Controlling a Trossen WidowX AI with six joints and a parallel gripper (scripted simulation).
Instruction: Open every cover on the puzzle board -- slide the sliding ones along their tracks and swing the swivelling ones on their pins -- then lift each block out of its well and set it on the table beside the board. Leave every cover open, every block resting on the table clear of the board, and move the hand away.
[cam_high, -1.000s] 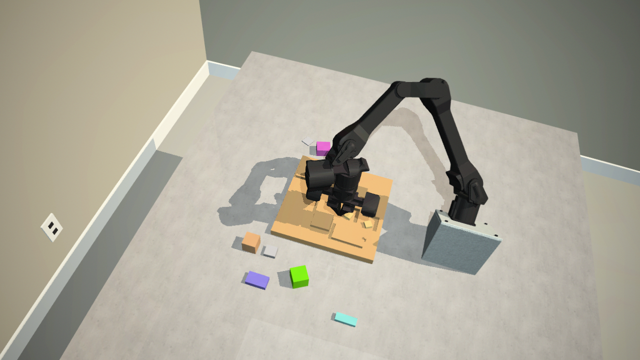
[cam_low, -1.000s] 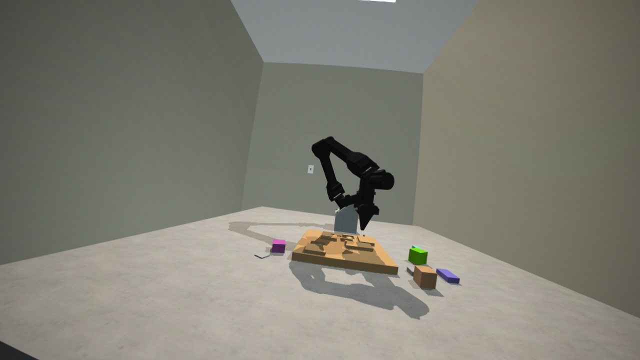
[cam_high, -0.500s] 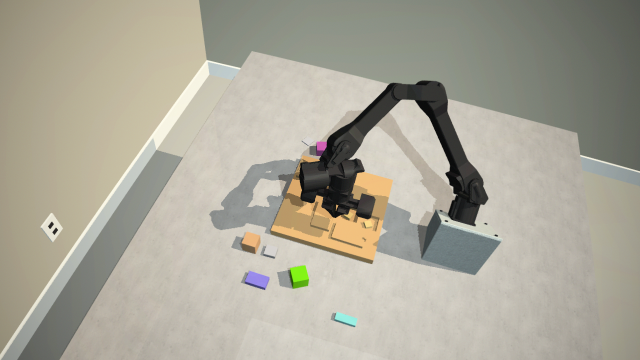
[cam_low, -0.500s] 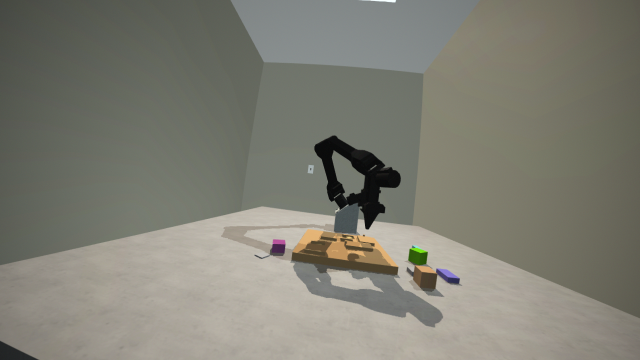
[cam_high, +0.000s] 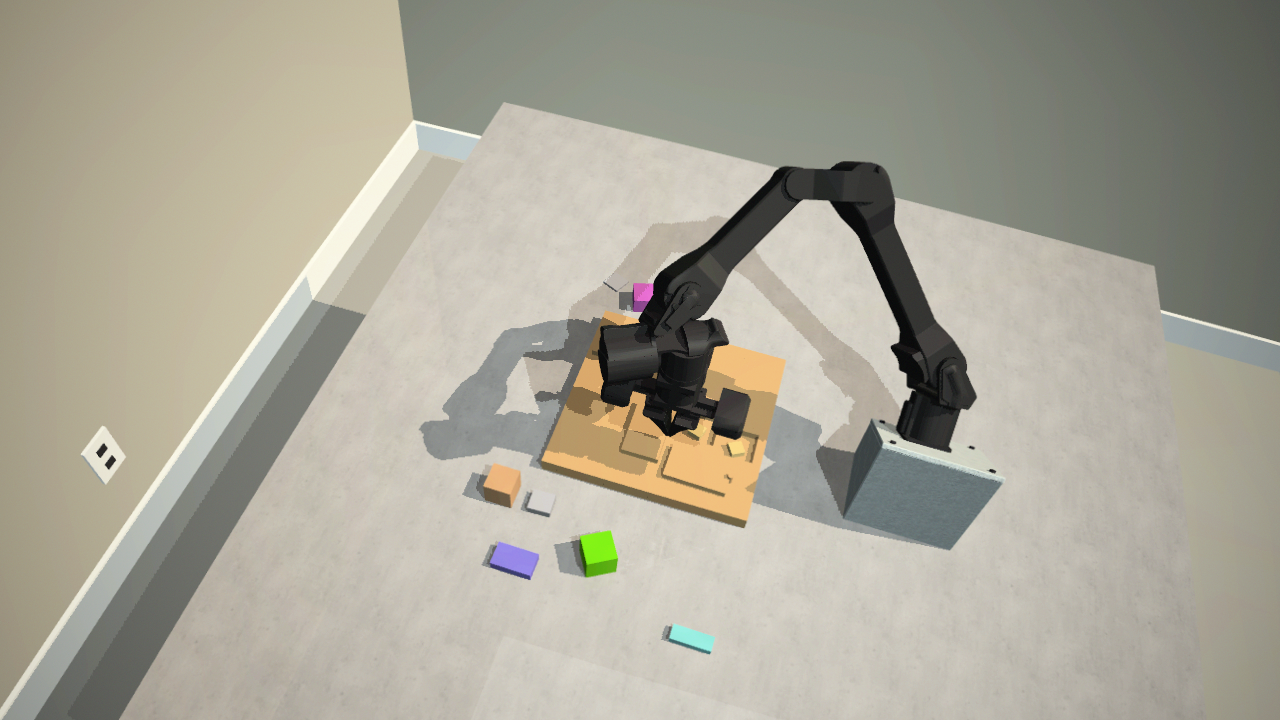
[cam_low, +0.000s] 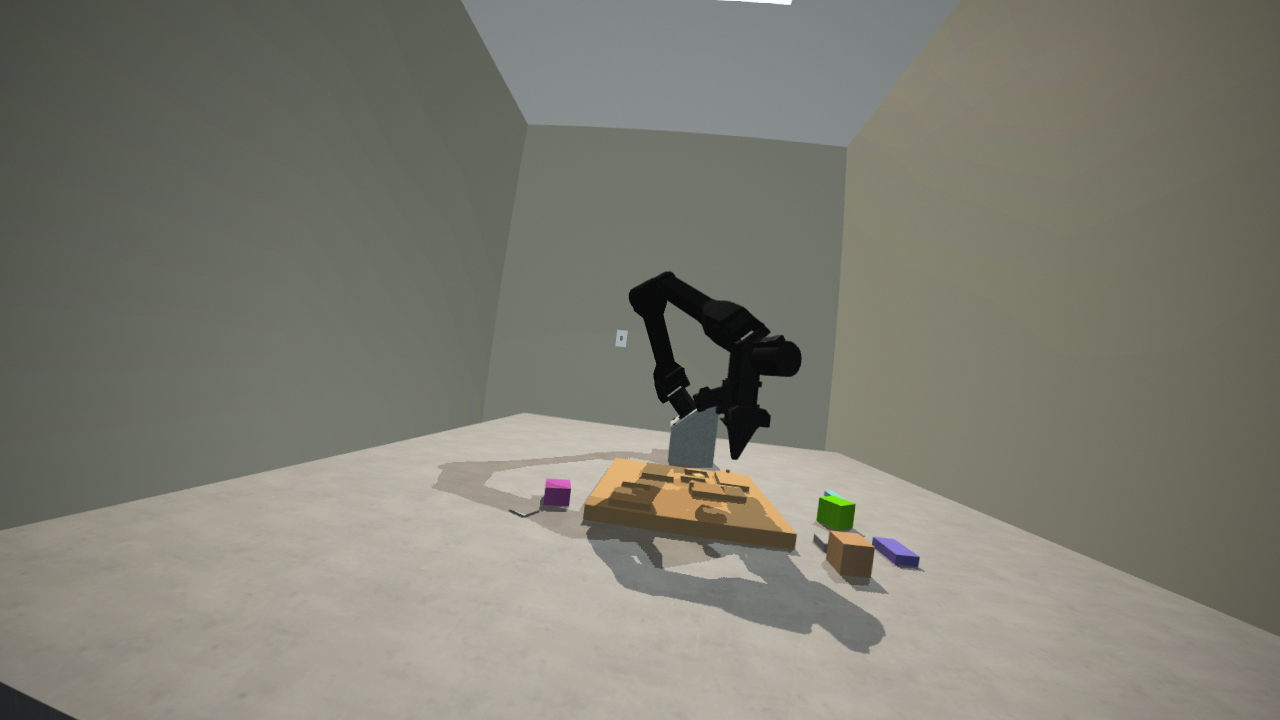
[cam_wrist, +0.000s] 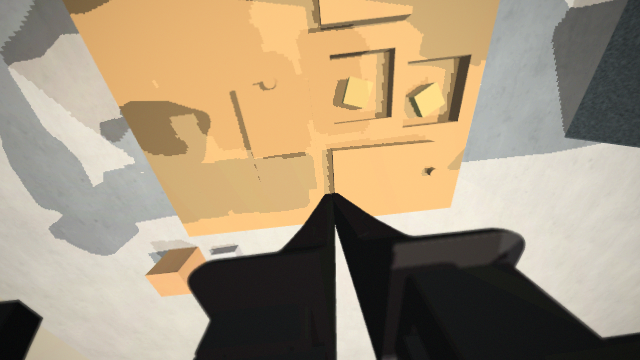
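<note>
The grey block is 14 cm ahead of my gripper tip, 11 cm to the left of it and 7 cm below it. From my gripper tip the other things lie so: orange block: 20 cm ahead, 11 cm to the left, 6 cm below; then purple block: 21 cm to the left, 15 cm ahead, 7 cm below; then green block: 17 cm to the left, 6 cm below, 5 cm ahead.
</note>
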